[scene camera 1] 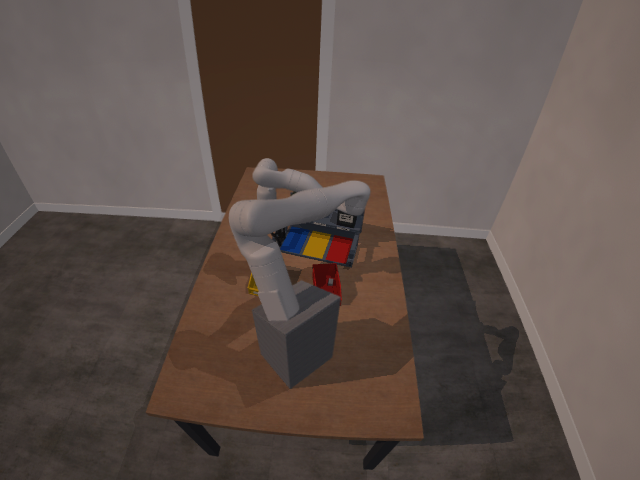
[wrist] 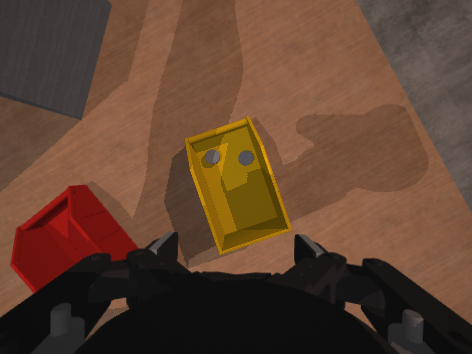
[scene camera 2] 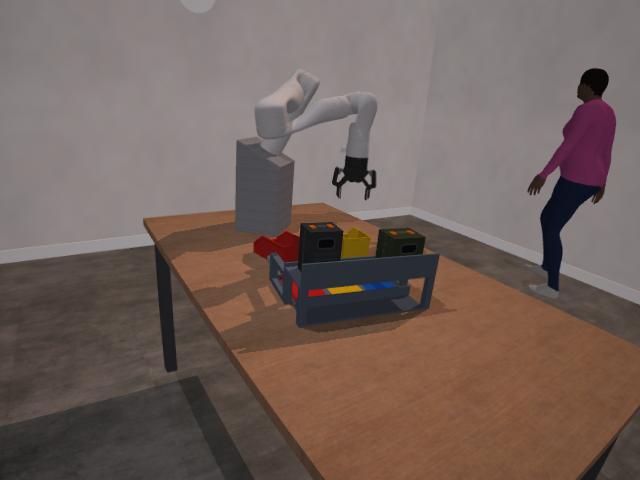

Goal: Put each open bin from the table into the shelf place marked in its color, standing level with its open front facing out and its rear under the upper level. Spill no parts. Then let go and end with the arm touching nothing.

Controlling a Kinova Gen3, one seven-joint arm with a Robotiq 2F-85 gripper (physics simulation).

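Places are measured from the arm's base along level axes (x ahead, y left, z up), in centimetres.
Pixels of known places: gripper, fingertip midpoint: [wrist: 236, 246] [scene camera 2: 352, 199]; arm's base, origin of the base link: [scene camera 1: 283, 310] [scene camera 2: 270, 149].
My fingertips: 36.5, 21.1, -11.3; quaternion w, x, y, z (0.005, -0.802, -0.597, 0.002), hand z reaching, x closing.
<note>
For each thing: its top centre in the pictures, then the offset to it from my fingertips, as dx, dy, dz. "spot": a spot on its surface instead.
- yellow open bin, surface spot: [wrist: 255, 200] spot: +0.3, +3.4, -19.9
- red open bin, surface spot: [wrist: 50, 242] spot: -2.3, -30.5, -18.9
- grey shelf, surface spot: [scene camera 2: 369, 269] spot: +42.7, -13.5, -6.6
- black case, middle of its top: [scene camera 2: 321, 226] [scene camera 1: 349, 201] +35.2, -23.8, +2.2
- dark green case, middle of its top: [scene camera 2: 402, 232] +34.7, -0.7, -0.3
A yellow open bin [scene camera 1: 253, 285] [scene camera 2: 355, 244] [wrist: 255, 200] stands on the table with two round grey parts inside. A red open bin [scene camera 1: 320, 274] [scene camera 2: 281, 248] [wrist: 50, 242] stands apart from it; a pale part shows inside in scene camera 1. The grey shelf [scene camera 2: 369, 269] has blue [scene camera 1: 294, 241], yellow [scene camera 1: 316, 244] and red [scene camera 1: 339, 250] marked places on its lower level; no bin shows on them. My gripper [scene camera 1: 279, 237] [scene camera 2: 353, 197] [wrist: 236, 246] is open and empty, above the table. In the wrist view the yellow bin's near end shows just ahead of the fingertips.
A black case [scene camera 1: 345, 218] [scene camera 2: 320, 245] and a dark green case [scene camera 2: 400, 243] stand on the shelf's upper level. The arm's grey pedestal [scene camera 1: 310, 351] [scene camera 2: 262, 191] [wrist: 45, 55] stands behind the red bin. A person [scene camera 2: 589, 144] stands beyond the table's side.
</note>
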